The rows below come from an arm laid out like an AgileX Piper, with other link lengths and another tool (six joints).
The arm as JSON. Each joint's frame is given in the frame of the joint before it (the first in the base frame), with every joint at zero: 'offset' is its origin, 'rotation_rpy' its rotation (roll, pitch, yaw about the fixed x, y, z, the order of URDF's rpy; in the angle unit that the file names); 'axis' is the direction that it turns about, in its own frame. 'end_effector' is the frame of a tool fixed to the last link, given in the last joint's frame.
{
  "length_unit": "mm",
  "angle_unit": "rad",
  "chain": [
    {
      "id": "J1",
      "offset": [
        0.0,
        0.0,
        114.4
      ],
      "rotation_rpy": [
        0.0,
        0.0,
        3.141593
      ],
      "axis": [
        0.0,
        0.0,
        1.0
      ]
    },
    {
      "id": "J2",
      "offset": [
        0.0,
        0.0,
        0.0
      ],
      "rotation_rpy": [
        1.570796,
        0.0,
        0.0
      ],
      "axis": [
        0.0,
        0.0,
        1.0
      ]
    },
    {
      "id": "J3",
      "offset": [
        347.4,
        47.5,
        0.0
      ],
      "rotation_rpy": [
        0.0,
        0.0,
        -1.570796
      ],
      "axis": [
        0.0,
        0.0,
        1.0
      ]
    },
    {
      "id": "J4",
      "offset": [
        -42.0,
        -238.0,
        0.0
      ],
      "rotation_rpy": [
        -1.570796,
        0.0,
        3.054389
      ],
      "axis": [
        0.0,
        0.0,
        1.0
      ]
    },
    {
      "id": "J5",
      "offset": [
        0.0,
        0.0,
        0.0
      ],
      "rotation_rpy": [
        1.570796,
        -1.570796,
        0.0
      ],
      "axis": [
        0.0,
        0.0,
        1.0
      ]
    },
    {
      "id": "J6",
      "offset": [
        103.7,
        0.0,
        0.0
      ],
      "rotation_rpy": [
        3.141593,
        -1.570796,
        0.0
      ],
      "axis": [
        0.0,
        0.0,
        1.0
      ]
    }
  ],
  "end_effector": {
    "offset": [
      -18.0,
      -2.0,
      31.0
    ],
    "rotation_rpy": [
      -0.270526,
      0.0,
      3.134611
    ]
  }
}
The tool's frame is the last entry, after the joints.
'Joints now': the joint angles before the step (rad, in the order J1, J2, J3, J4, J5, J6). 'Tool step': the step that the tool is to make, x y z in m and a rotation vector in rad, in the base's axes. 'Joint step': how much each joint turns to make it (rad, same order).
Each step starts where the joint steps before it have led.
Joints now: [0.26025, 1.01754, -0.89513, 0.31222, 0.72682, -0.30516]
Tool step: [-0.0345, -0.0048, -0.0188, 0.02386, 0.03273, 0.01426]
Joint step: [-0.00130, -0.10253, 0.10432, 0.03968, 0.02786, -0.01192]
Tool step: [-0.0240, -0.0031, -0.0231, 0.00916, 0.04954, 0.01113]
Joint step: [0.00055, -0.06604, 0.09484, 0.02611, 0.01981, -0.00711]
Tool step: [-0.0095, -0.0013, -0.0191, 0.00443, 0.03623, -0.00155]
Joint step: [-0.00062, -0.02117, 0.07119, 0.02022, -0.01483, -0.00920]
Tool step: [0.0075, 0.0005, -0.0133, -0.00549, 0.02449, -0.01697]
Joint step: [-0.00072, 0.03720, 0.03889, 0.00938, -0.05316, -0.00801]
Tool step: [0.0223, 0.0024, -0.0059, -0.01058, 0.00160, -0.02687]
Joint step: [-0.00026, 0.08308, 0.00084, 0.00414, -0.08430, -0.00955]
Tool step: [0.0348, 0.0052, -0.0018, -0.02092, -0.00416, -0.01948]
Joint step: [0.00051, 0.12334, -0.04149, -0.00073, -0.08406, -0.01587]
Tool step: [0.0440, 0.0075, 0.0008, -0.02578, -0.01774, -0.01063]
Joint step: [-0.00008, 0.14220, -0.08044, -0.00593, -0.07469, -0.01977]
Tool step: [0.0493, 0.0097, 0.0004, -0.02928, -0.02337, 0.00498]
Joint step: [-0.00073, 0.14918, -0.11202, -0.00827, -0.05179, -0.02781]
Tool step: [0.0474, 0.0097, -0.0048, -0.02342, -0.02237, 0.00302]
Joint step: [-0.00041, 0.14058, -0.11264, -0.00822, -0.04404, -0.02011]
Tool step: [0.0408, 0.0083, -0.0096, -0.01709, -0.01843, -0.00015]
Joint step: [-0.00076, 0.12239, -0.09843, -0.00451, -0.03828, -0.01535]
